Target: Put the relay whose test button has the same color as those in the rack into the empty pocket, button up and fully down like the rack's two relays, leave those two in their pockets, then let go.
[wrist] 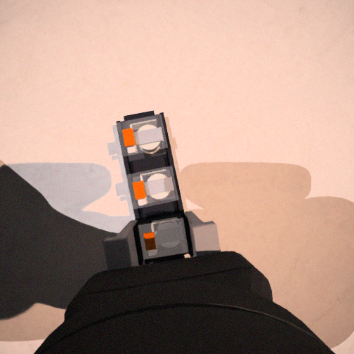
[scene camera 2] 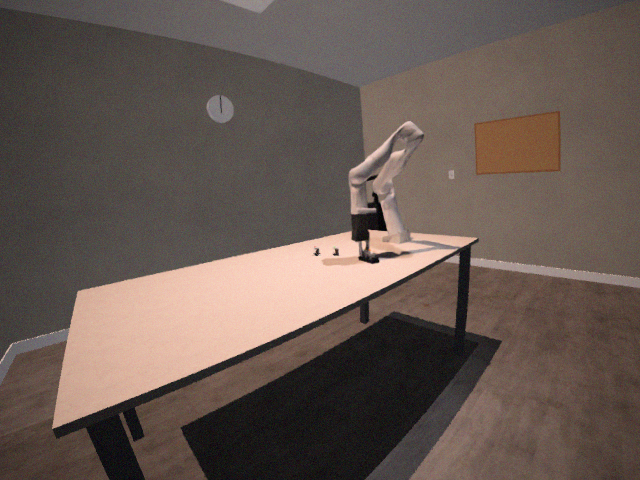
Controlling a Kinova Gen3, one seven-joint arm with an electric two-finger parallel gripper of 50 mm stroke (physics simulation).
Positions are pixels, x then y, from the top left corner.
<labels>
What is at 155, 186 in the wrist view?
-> A relay.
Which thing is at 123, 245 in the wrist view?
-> My gripper.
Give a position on a relay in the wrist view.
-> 162, 236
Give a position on a black rack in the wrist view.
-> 167, 208
</labels>
